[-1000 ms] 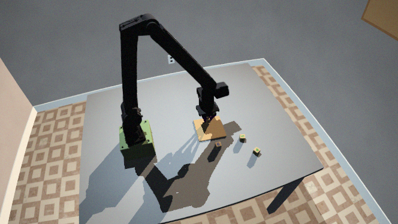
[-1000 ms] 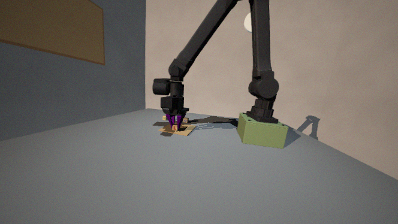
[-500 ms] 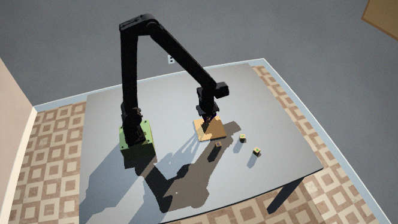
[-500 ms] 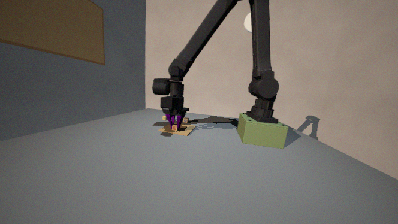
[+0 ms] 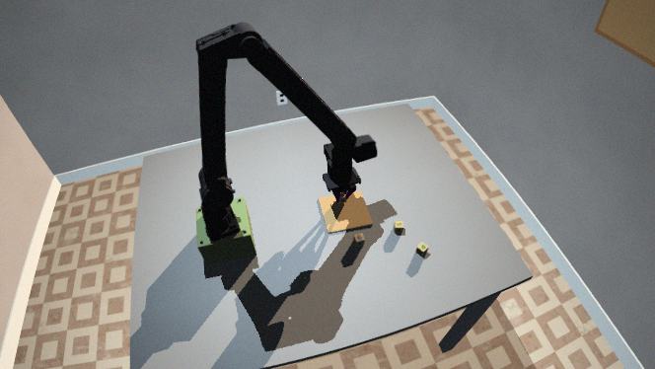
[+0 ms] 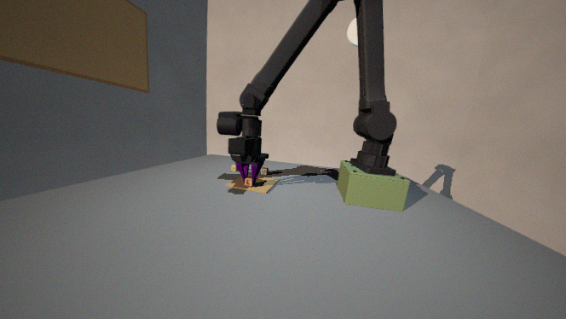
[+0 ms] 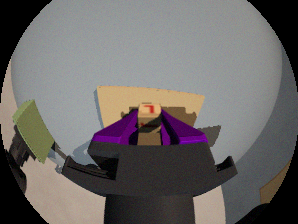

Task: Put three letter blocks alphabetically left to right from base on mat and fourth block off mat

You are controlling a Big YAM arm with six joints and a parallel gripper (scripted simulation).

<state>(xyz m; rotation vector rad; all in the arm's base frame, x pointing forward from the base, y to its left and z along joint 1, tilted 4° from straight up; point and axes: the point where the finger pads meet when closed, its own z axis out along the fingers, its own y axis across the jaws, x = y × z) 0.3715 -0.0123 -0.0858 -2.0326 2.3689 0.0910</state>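
Now: the tan mat 40 mm to the right of my hand, 20 mm below it and 10 mm behind it. Round my hand: block 280 mm to the right, 110 mm ahead, 10 mm below.
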